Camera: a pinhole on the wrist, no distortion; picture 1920 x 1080 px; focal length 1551.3 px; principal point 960.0 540.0 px. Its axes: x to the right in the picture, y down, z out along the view. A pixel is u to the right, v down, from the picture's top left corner.
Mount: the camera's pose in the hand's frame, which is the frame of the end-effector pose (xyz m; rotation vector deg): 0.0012 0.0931 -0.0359 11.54 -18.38 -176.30
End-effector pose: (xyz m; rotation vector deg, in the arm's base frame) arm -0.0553 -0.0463 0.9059 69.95 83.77 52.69
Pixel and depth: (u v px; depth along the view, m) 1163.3 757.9 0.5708
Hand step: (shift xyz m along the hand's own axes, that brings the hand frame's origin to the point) -0.1467 0.1263 0.5252
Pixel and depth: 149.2 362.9 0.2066
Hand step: 0.0800 0.1639 0.1731
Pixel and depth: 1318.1 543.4 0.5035
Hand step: -0.1810 0.1877 0.4383
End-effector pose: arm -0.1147 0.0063 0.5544 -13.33 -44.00 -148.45
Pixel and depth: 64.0 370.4 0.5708
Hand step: 0.2501 0.2877 0.5460
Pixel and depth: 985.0 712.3 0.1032
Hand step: -0.0139 0.1027 0.0664
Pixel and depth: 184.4 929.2 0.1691
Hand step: 0.0636 0.0905 0.1475
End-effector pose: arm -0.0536 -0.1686 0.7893 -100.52 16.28 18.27
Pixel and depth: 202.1 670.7 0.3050
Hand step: 0.1089 0.1379 0.2839
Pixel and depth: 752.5 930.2 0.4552
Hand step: 0.0041 0.0767 0.4371
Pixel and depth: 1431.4 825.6 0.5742
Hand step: -0.2452 0.0966 0.5214
